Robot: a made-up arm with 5 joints.
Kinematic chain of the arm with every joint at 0, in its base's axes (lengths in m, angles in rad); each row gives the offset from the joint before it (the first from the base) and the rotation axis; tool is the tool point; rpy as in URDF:
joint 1: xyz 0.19 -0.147 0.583 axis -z
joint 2: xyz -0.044 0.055 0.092 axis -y
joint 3: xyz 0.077 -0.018 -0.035 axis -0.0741 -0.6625 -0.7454
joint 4: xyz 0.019 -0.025 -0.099 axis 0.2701 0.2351 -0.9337
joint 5: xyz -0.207 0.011 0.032 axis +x
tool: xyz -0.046 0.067 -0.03 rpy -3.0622 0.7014 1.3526
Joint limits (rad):
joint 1: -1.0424..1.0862
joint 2: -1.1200..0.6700
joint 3: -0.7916..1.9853
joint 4: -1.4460..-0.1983
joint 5: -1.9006..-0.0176
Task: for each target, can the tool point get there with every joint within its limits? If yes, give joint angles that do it. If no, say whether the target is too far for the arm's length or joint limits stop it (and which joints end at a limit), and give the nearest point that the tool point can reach.
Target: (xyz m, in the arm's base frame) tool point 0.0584 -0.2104 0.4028
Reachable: yes | joints 0.2706 -0.0132 0.8303 -0.9628 -0.8914
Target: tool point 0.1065 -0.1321 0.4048
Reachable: yes | joints 0.6525 0.3176 0.4082 -0.6557 -0.5214
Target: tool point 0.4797 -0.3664 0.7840
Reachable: no: joint limits stop it (at a limit: joint 2, joint 4, joint 5) | nearest point 0.4226 -0.3231 0.6427 | short by 0.158 m
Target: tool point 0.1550 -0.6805 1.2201
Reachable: no: too far | nearest point 0.1515 -0.3675 0.7812 | short by 0.539 m
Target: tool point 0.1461 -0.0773 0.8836
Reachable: no: joint limits stop it (at a limit: joint 1, joint 2, joint 4, joint 5) | nearest point 0.0502 -0.0437 0.8058 | short by 0.128 m
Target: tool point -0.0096 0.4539 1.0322
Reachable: no: too far | nearest point 0.0933 0.1126 0.7369 | short by 0.463 m
